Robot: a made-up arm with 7 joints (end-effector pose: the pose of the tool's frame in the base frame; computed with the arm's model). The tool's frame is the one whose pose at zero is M.
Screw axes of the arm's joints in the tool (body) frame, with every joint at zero. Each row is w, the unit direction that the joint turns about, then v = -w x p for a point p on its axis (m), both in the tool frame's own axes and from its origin. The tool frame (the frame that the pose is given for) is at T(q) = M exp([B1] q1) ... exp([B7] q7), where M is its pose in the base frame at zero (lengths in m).
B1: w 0 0 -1 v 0.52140 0.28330 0.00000
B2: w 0 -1 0 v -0.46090 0.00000 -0.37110
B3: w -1 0 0 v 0.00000 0.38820 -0.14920
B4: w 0 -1 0 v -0.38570 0.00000 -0.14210
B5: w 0 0 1 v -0.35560 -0.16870 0.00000
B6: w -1 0 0 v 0.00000 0.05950 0.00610
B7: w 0 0 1 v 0.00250 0.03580 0.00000
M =
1 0 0 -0.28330
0 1 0 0.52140
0 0 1 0.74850
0 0 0 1
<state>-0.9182 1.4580 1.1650 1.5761 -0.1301 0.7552 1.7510</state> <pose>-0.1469 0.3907 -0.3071 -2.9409 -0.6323 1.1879</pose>
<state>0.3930 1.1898 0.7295 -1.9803 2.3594 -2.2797 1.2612</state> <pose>-0.2565 0.0078 0.4988 -2.9282 -0.2380 -0.2265</pose>
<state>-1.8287 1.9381 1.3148 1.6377 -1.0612 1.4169 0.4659</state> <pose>-0.7435 0.1058 -0.2492 1.6777 -0.0756 -1.6379</pose>
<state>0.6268 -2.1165 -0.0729 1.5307 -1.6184 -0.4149 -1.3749</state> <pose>0.7998 -0.1774 0.5630 0.0308 -0.1768 2.6005</pose>
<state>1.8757 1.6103 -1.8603 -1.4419 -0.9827 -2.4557 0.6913</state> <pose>0.4994 -0.0136 0.3626 2.7090 -0.4526 -1.6200</pose>
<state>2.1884 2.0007 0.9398 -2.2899 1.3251 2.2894 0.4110</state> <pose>0.4531 0.1054 0.3607 -1.7683 0.1754 -1.8181</pose>
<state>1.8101 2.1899 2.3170 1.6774 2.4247 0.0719 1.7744</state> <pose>0.7210 -0.1032 -0.5644 3.0922 0.4777 1.0598</pose>
